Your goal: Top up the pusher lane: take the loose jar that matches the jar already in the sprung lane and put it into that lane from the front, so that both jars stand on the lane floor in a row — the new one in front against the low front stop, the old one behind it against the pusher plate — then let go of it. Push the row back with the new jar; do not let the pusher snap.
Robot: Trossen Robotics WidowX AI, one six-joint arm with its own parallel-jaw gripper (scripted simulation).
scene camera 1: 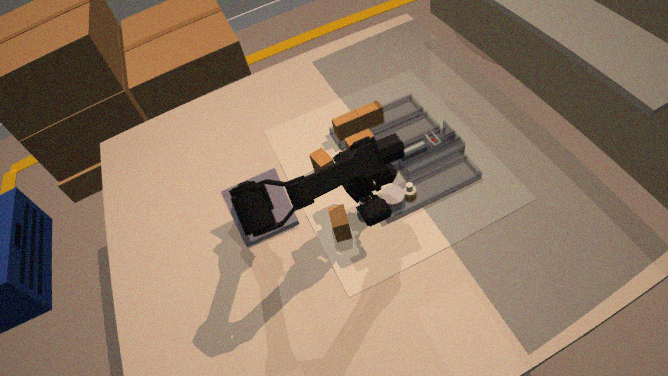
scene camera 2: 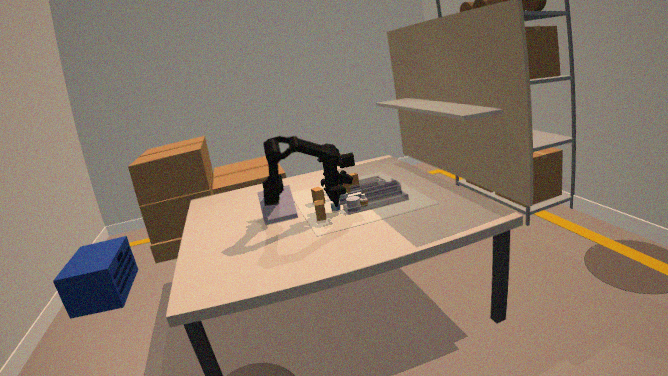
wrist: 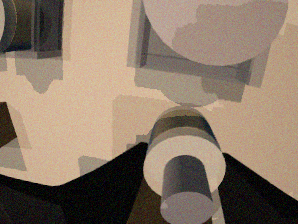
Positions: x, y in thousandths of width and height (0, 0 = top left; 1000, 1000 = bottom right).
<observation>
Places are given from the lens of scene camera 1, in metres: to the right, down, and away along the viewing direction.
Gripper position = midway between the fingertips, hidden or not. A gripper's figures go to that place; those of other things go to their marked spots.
my gripper (scene camera 1: 546, 560): 0.08, 0.06, 1.06
grey lane rack (scene camera 1: 632, 422): 0.24, -0.08, 1.12
</observation>
